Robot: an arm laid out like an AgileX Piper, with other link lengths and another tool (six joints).
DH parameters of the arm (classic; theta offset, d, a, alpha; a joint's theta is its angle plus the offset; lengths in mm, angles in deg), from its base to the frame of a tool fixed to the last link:
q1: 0 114.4 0 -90
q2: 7.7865 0 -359.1 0
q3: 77.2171 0 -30.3 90
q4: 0 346 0 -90
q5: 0 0 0 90
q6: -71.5 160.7 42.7 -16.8
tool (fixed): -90 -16.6 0 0
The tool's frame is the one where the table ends.
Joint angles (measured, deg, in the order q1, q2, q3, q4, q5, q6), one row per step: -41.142 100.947 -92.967 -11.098 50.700 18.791; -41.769 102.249 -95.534 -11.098 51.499 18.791; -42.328 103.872 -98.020 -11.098 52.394 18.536; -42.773 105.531 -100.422 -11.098 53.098 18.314; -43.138 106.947 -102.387 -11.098 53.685 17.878; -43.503 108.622 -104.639 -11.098 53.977 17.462; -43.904 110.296 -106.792 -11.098 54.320 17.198; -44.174 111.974 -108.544 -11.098 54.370 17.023; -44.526 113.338 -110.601 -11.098 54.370 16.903; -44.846 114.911 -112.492 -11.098 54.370 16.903; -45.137 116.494 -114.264 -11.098 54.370 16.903
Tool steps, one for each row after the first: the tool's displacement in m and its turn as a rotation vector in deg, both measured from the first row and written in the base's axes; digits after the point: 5 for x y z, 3 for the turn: 0.00163 -0.00952 0.00554 -0.323 -0.356 -0.781; 0.00419 -0.01936 0.00724 -0.406 -0.210 -1.311; 0.00765 -0.02868 0.00792 -0.519 -0.133 -1.716; 0.01050 -0.03658 0.00778 -0.649 0.112 -1.850; 0.01478 -0.04587 0.00727 -0.985 0.114 -1.945; 0.01833 -0.05509 0.00565 -1.169 0.149 -2.206; 0.02282 -0.06339 0.00112 -1.245 0.224 -2.348; 0.02593 -0.07161 0.00188 -1.759 -0.215 -2.612; 0.02954 -0.07995 -0.00102 -1.978 -0.441 -2.935; 0.03312 -0.08795 -0.00512 -2.109 -0.573 -3.228
